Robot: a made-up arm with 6 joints. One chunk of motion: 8 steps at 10 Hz.
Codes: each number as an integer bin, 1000 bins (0 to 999) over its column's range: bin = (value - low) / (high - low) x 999, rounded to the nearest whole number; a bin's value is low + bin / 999 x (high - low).
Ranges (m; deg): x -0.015..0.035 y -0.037..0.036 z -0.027..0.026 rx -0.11..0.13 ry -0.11..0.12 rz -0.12..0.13
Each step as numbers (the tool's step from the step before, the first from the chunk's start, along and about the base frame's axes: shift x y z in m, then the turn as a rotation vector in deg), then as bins.
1 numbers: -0.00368 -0.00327 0.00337 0.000 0.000 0.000
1 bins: 226 462 572 458 478 480
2 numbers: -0.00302 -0.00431 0.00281 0.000 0.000 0.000
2 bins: 239 447 562 458 478 480
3 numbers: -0.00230 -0.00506 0.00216 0.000 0.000 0.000
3 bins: 254 437 550 458 478 480
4 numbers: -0.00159 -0.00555 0.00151 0.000 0.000 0.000
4 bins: 268 430 537 458 478 480
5 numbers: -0.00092 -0.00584 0.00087 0.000 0.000 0.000
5 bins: 281 426 525 458 478 480
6 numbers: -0.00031 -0.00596 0.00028 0.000 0.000 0.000
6 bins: 294 425 514 458 478 480
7 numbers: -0.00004 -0.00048 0.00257 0.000 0.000 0.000
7 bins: 299 500 557 458 478 480
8 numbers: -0.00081 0.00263 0.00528 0.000 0.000 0.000
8 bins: 284 542 608 458 478 480
